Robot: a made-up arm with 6 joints. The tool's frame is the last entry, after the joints.
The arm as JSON. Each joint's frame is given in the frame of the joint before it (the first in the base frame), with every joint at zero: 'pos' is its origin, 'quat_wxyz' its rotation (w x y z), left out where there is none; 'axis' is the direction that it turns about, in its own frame. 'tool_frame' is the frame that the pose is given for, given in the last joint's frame.
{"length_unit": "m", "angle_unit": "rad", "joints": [
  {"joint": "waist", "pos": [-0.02, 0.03, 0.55], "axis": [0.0, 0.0, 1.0]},
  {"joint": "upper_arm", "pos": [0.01, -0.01, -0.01], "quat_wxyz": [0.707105, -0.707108, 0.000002, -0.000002], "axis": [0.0, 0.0, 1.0]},
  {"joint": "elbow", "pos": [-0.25, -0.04, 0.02], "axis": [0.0, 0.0, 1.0]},
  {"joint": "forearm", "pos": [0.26, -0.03, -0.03], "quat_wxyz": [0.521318, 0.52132, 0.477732, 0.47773], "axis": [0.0, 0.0, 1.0]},
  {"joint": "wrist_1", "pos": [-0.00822, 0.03, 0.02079], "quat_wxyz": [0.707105, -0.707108, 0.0, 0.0], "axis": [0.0, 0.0, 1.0]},
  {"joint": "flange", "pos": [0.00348, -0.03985, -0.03], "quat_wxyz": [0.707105, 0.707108, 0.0, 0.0], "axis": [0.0, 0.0, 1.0]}
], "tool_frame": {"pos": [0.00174, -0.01, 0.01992], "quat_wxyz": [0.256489, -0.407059, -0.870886, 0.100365]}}
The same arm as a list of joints. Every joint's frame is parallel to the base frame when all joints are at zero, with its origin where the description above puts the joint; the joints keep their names.
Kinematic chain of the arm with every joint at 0, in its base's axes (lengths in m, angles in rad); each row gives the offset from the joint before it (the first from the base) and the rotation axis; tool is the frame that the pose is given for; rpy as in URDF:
waist: xyz -0.0200 0.0300 0.5500 axis +z
upper_arm: xyz 0.0100 -0.0100 -0.0100 axis +y
elbow: xyz -0.2500 0.0200 0.0400 axis +y
forearm: xyz 0.2600 -0.0300 0.0300 axis 0.9962 0 0.0871
wrist_1: xyz 0.0200 0.0300 0.0100 axis +y
flange: xyz 0.0400 -0.0300 0.0000 axis 0.9962 0 0.0871
tool: xyz 0.0200 -0.0100 0.0000 rpy -0.9892 -0.6026 1.1760

